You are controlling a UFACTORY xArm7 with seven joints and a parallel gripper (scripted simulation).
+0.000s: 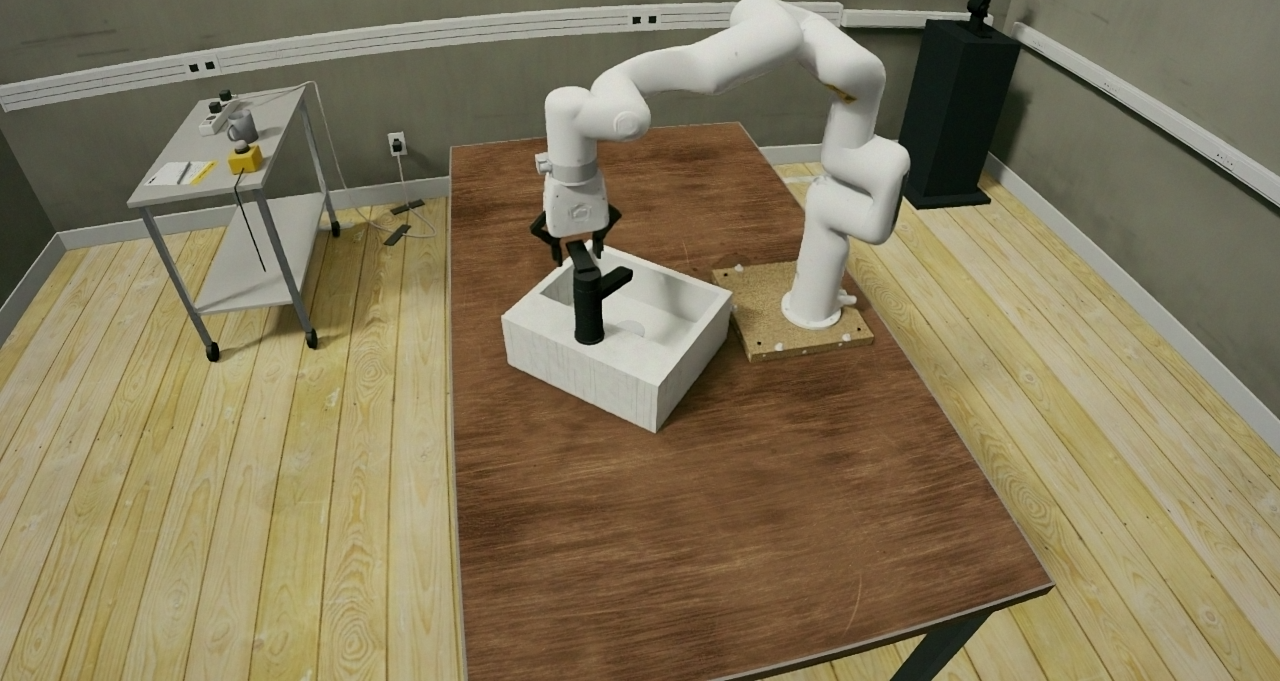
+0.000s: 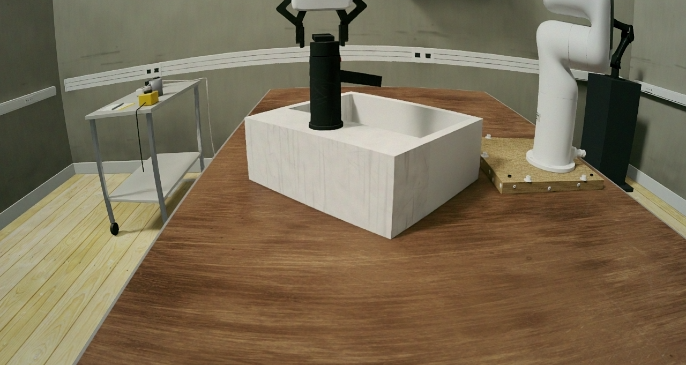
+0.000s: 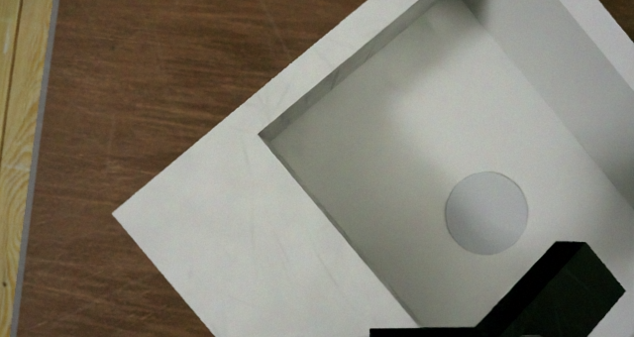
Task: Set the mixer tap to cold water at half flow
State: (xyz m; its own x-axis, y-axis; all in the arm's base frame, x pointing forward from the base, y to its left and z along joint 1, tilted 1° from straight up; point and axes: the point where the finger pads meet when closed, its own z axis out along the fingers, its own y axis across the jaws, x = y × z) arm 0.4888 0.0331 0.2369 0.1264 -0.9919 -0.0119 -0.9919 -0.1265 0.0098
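The lever lies 20 mm to the left of my hand. The rest, counted from my hand: black mixer tap (40 mm to the left, 40 mm below, 20 mm behind); then white sink block (230 mm below, 90 mm behind, 30 mm to the right).
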